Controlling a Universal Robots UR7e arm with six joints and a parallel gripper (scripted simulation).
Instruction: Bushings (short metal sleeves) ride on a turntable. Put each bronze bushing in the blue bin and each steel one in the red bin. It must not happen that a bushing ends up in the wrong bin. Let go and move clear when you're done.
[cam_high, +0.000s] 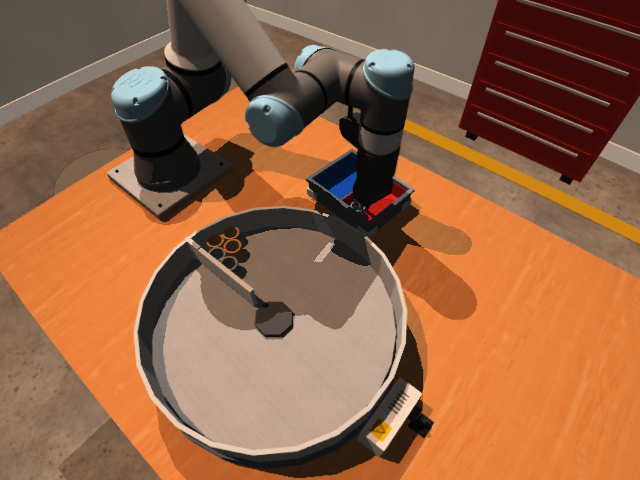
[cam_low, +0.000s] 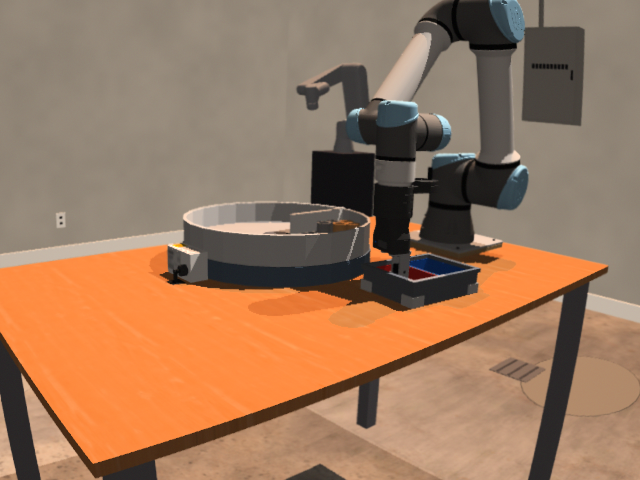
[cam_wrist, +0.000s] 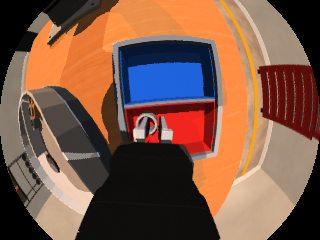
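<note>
Now: the bin 30 mm behind my hand, 30 mm to the left of it and 10 mm below it. From my hand the other things lie so: turntable: 50 mm ahead, 320 mm to the right, 20 mm above.
</note>
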